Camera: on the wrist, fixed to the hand. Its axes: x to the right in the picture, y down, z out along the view.
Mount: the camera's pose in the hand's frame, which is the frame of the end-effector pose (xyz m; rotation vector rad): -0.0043 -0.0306 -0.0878 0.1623 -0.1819 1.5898
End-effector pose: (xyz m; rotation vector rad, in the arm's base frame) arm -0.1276 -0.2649 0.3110 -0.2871 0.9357 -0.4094
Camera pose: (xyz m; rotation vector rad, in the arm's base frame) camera -0.2087 -0.2955 0.2771 0.5816 0.6961 0.9871
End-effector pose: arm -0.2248 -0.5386 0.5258 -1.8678 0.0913 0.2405
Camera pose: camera -0.2129 -0.6129 0.5806 -1.2093 1.4133 1.4003
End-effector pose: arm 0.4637 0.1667 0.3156 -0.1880 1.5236 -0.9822
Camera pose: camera 0.3749 0.1910 0.3291 0.9128 0.9382 0.2142
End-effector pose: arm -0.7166 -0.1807 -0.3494 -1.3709 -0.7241 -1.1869
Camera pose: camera -0.7673 -0.2586 -0.3547 -1.3531 0.2581 0.2590
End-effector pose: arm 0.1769 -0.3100 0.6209 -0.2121 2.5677 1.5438
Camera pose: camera 0.1830 -0.4016 0.6360 -1.6538 -1.8405 -0.9526
